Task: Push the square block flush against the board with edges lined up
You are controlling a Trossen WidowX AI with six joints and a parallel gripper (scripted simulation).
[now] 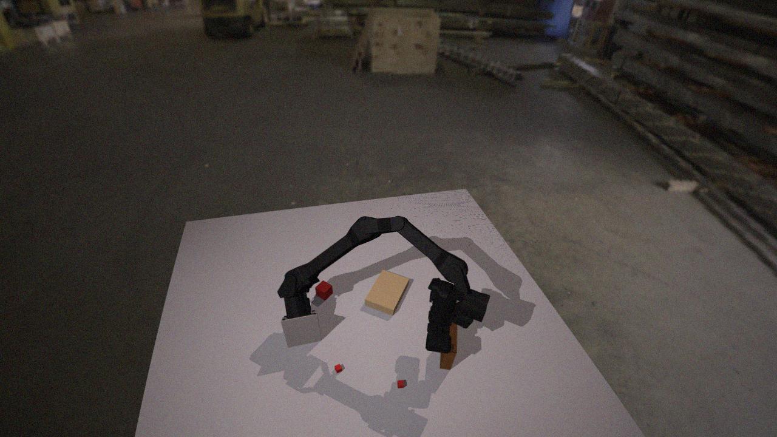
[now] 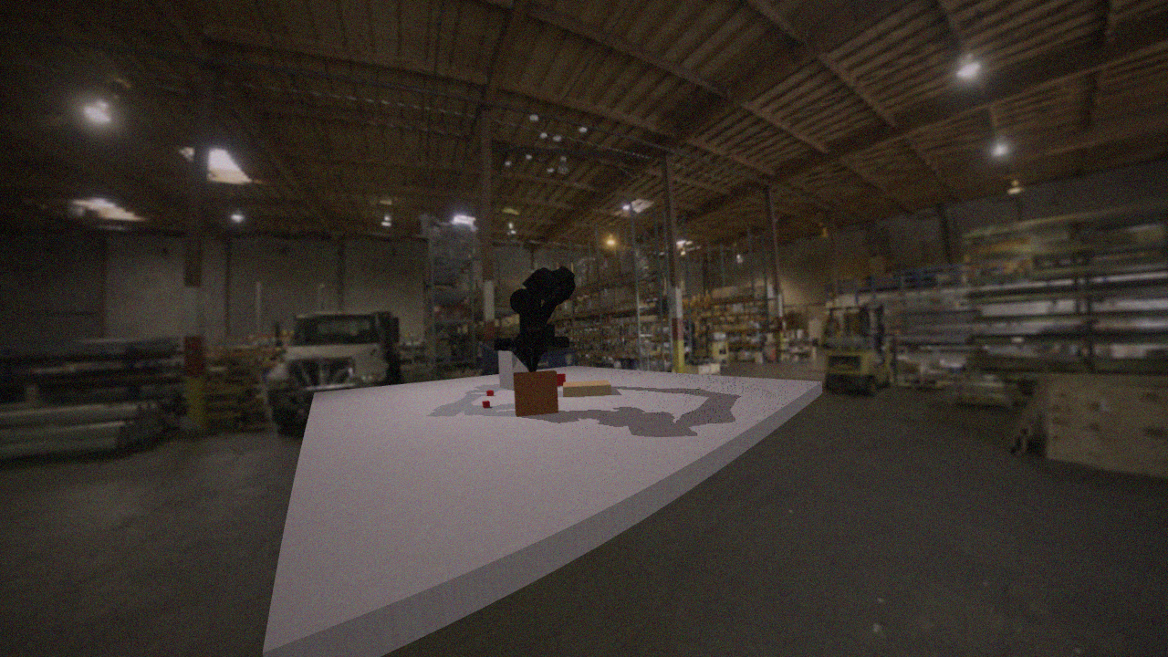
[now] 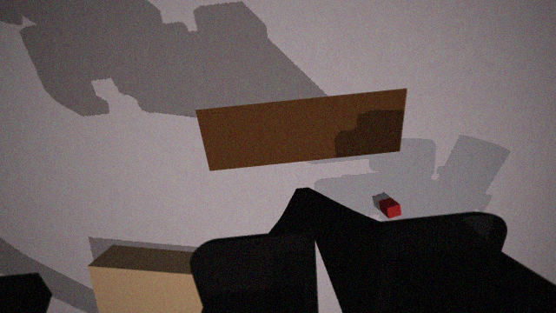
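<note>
My gripper tip is now 4 cm short of the square block, 2 cm to the left of it and 3 cm above it. From my gripper tip the other things lie so: tan board 4 cm behind, 25 cm to the left, 7 cm below; red cube 24 cm behind, 32 cm to the left, 6 cm below.
</note>
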